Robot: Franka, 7 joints.
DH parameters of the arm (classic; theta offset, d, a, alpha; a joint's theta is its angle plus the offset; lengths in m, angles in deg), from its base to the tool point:
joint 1: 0 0.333 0 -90
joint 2: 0 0 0 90
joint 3: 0 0.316 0.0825 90
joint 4: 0 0 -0.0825 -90
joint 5: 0 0.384 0 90
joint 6: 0 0 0.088 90
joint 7: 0 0.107 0 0
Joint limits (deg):
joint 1: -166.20..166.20
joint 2: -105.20..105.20
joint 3: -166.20..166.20
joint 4: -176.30..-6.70
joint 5: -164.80..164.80
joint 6: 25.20..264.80
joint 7: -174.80..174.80
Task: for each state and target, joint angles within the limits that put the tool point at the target. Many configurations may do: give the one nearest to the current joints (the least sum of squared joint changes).
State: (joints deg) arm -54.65 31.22 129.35 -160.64 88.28 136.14 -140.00
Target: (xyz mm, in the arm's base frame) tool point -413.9 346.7 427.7
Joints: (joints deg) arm -23.01 3.64 160.76 -127.87 90.34 130.90 -140.00
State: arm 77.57 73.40 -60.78 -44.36 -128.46 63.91 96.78
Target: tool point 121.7 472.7 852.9
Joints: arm 85.99 49.08 -65.54 -19.77 -126.89 37.53 96.78
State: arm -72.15 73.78 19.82 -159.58 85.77 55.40 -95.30
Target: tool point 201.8 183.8 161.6
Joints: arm -56.24 85.70 33.04 -161.36 87.46 63.77 -95.30
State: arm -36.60 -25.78 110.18 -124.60 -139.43 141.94 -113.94
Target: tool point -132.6 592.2 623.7
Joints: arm -22.44 1.15 125.35 -102.28 -139.34 141.60 -113.94
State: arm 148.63 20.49 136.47 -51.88 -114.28 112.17 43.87
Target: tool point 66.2 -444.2 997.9
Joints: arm 152.95 7.19 139.80 -65.04 -112.75 113.38 43.87
